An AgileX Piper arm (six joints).
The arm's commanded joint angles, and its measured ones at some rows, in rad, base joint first. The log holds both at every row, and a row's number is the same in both.
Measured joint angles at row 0:
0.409 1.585 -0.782 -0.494 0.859 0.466
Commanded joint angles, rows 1 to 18:
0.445 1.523 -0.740 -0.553 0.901 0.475
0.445 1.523 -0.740 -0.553 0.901 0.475
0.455 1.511 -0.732 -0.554 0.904 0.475
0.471 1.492 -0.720 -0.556 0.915 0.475
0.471 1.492 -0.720 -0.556 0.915 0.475
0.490 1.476 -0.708 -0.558 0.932 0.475
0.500 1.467 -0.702 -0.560 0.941 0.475
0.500 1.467 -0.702 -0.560 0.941 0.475
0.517 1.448 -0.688 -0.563 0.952 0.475
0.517 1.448 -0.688 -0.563 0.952 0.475
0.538 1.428 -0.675 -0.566 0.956 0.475
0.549 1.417 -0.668 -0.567 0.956 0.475
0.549 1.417 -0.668 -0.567 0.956 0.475
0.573 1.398 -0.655 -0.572 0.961 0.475
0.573 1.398 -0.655 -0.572 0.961 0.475
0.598 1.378 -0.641 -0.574 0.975 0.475
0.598 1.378 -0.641 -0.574 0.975 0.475
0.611 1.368 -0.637 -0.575 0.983 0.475
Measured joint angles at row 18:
0.580 1.401 -0.653 -0.518 0.927 0.468
